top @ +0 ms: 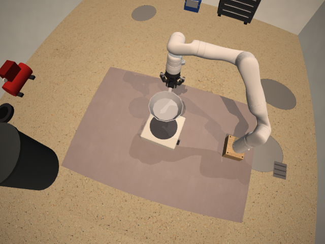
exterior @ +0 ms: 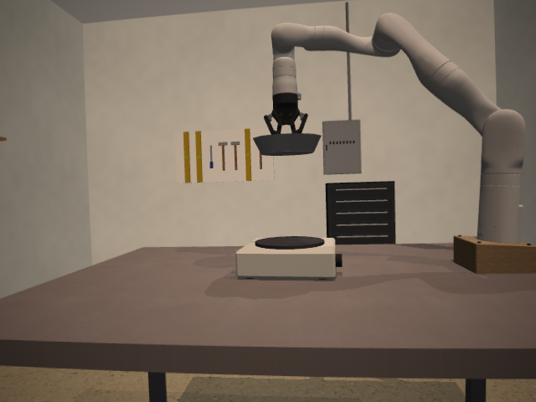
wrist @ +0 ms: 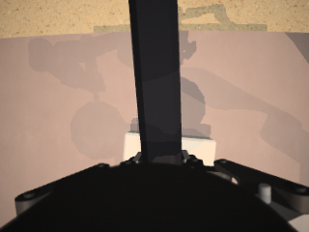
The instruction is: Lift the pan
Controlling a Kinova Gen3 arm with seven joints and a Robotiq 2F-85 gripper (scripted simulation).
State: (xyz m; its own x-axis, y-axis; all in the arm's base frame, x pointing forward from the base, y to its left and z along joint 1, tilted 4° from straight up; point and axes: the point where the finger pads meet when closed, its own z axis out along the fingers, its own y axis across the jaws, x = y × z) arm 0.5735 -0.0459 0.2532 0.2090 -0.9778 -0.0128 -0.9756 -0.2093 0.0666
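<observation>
Now: the grey pan 10 mm behind my hand, 70 mm to the left of it and 20 mm below it. Also, from my hand: hot plate 50 mm behind, 130 mm to the left, 320 mm below.
</observation>
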